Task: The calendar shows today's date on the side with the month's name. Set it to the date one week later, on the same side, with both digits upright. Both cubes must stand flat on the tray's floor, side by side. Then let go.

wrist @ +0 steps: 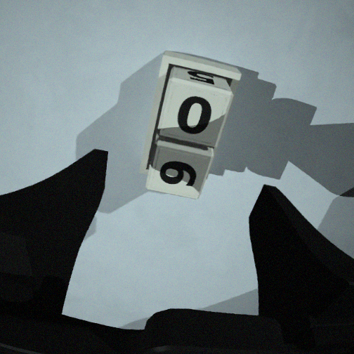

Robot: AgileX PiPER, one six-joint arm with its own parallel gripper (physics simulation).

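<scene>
The calendar tray [156,112] shows in the upper middle of the wrist view, with a pale wall along its left side and another across its far end. Two white cubes are side by side in it. The farther cube [172,112] has a black 0 facing the camera and part of another digit, apparently a 5, on its far side face. The nearer cube [156,182] shows a 6 or 9 turned sideways. The month's name does not show. My gripper [182,186] is open, its dark fingers spread left and right nearer the camera, holding neither cube.
The tray stands on a pale blue-grey table top [170,260]. Broad shadows fall on the table to the left and right of the tray. A darker shape shows at the right edge of the view.
</scene>
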